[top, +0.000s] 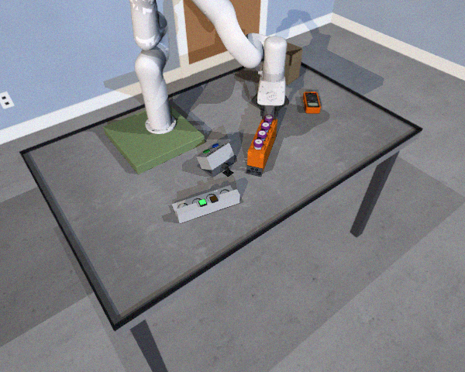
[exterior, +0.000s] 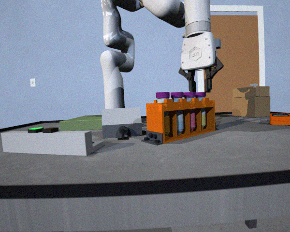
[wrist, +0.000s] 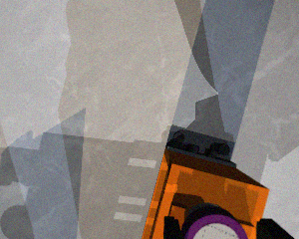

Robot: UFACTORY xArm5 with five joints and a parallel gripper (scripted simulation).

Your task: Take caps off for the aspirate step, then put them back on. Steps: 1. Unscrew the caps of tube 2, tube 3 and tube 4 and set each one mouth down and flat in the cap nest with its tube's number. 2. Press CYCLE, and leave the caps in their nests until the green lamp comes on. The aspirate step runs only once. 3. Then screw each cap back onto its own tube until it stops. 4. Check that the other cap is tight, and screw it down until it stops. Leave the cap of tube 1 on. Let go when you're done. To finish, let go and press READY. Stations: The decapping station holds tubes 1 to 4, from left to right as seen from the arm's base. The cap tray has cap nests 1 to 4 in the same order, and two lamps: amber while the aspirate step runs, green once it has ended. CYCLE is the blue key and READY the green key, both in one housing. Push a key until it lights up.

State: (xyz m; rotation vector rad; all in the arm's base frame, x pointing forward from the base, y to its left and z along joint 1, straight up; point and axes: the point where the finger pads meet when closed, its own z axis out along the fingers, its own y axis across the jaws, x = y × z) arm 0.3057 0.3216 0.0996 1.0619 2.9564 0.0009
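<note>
My hand is 27 cm to the left of the green READY key, 7 cm above it and 3 cm past it. Also, from my hand: tube 9 cm below, 4 cm to the right, 3 cm ahead; then grey key housing 25 cm to the right, 9 cm below, 1 cm behind; then blue CYCLE key 23 cm to the right, 7 cm below, 4 cm behind.
</note>
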